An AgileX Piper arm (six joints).
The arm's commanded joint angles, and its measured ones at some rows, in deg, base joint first. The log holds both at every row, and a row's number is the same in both.
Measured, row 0:
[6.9 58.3 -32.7 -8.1 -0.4 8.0]
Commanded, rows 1 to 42:
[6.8 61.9 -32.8 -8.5 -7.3 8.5]
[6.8 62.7 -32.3 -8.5 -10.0 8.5]
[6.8 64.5 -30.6 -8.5 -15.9 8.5]
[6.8 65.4 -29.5 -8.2 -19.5 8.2]
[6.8 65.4 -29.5 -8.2 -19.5 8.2]
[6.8 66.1 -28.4 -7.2 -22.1 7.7]
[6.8 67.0 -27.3 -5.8 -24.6 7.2]
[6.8 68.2 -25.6 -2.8 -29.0 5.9]
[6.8 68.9 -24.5 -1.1 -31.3 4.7]
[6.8 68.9 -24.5 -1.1 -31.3 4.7]
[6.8 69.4 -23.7 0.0 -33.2 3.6]
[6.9 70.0 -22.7 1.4 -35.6 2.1]
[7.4 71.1 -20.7 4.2 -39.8 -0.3]
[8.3 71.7 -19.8 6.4 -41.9 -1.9]
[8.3 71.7 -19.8 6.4 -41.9 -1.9]
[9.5 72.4 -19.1 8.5 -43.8 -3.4]
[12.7 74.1 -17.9 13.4 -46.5 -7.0]
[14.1 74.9 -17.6 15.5 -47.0 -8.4]
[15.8 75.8 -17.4 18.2 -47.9 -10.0]
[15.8 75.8 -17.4 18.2 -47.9 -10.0]
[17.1 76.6 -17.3 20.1 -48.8 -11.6]
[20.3 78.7 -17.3 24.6 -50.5 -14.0]
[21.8 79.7 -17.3 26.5 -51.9 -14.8]
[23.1 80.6 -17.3 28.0 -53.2 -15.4]
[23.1 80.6 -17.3 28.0 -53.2 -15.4]
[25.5 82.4 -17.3 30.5 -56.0 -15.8]
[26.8 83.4 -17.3 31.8 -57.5 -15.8]
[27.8 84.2 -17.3 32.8 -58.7 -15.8]
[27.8 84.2 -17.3 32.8 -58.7 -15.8]
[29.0 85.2 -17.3 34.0 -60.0 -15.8]
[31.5 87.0 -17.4 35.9 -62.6 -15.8]
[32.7 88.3 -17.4 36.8 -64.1 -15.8]
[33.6 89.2 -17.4 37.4 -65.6 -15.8]
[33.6 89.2 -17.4 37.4 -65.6 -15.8]
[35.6 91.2 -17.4 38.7 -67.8 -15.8]
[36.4 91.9 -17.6 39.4 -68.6 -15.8]
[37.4 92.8 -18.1 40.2 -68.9 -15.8]
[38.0 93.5 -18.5 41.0 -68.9 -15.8]
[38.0 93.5 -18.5 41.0 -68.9 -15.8]
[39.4 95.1 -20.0 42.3 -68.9 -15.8]
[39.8 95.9 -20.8 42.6 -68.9 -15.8]
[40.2 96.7 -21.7 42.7 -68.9 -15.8]
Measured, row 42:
[39.0 95.1 -19.5 41.8 -67.6 -15.0]
